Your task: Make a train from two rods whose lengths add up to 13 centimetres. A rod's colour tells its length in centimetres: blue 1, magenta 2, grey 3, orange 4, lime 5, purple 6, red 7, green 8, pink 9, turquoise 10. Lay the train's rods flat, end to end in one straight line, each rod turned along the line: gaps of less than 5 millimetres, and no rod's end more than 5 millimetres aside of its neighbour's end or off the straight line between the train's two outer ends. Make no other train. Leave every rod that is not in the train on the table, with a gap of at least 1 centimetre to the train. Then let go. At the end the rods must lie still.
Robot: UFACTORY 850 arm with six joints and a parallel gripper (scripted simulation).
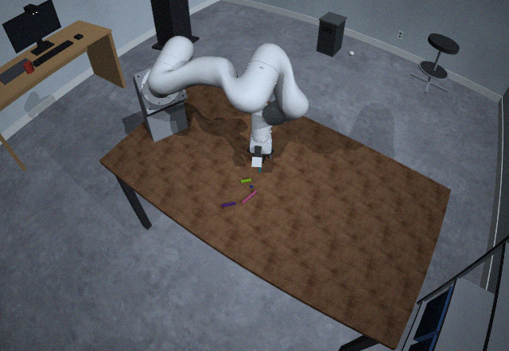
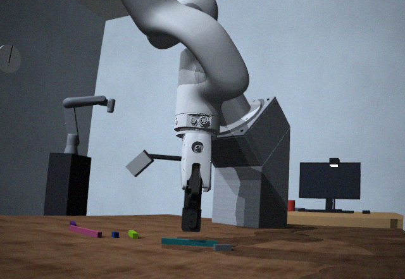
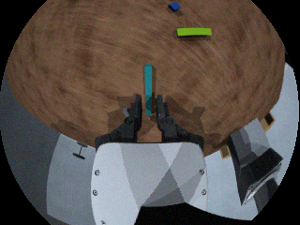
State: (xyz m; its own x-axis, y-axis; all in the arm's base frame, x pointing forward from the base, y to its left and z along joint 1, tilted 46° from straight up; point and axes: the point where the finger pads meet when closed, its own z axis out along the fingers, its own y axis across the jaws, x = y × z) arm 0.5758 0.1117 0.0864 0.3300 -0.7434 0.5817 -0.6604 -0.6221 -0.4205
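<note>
Right now my hand is 40 mm above the turquoise rod. The rest, counted from my hand: grey rod (20 mm ahead, 70 mm to the left, 40 mm below); then blue rod (30 mm ahead, 140 mm to the right, 40 mm below); then lime rod (10 mm behind, 120 mm to the right, 40 mm below).
</note>
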